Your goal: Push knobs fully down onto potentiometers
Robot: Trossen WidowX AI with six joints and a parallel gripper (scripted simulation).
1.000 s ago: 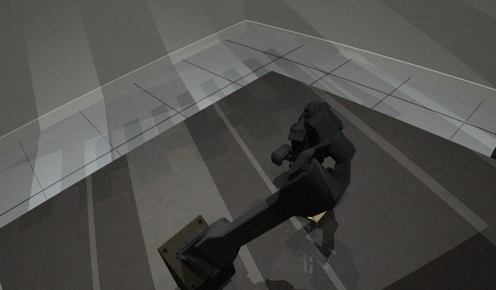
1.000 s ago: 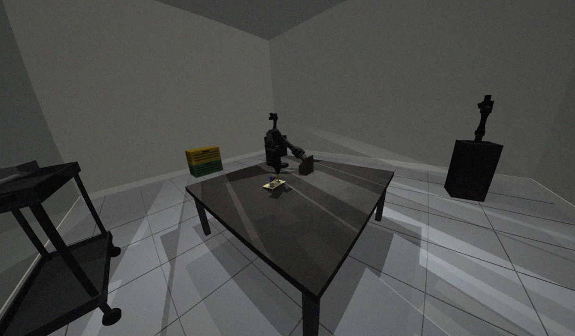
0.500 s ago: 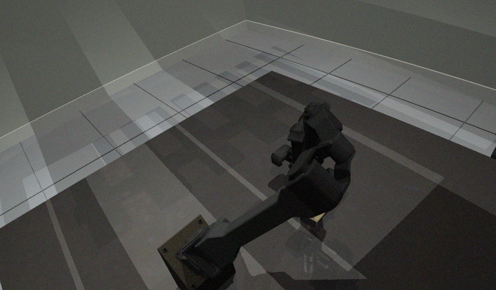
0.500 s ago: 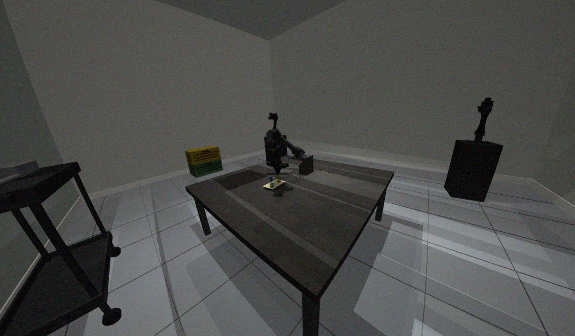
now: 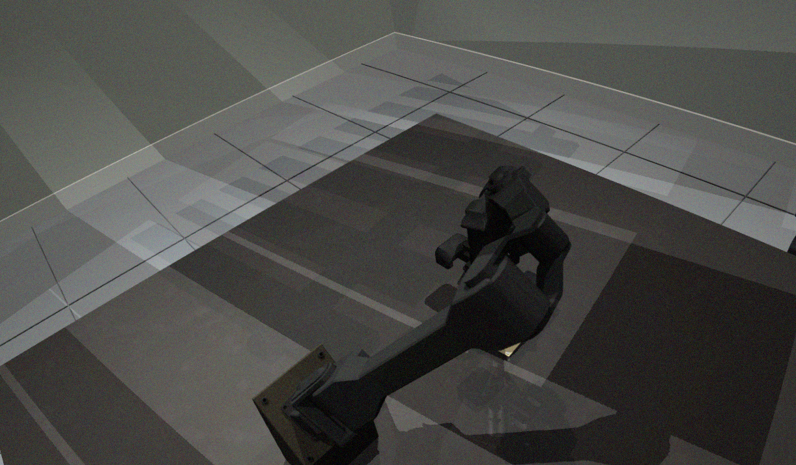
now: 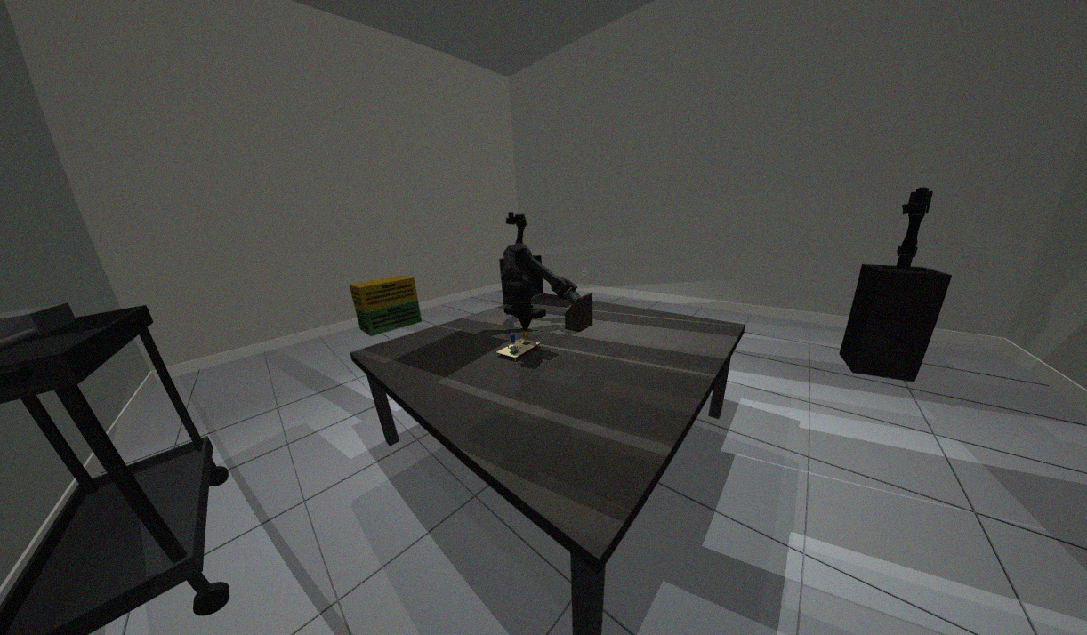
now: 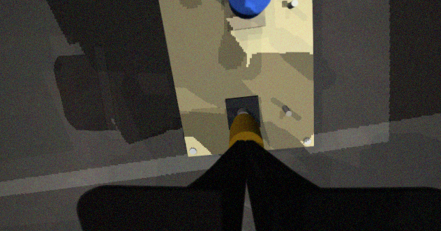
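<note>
My gripper tip is 70 mm short of the blue knob, 10 mm to the left of it and 10 mm above it.
</note>
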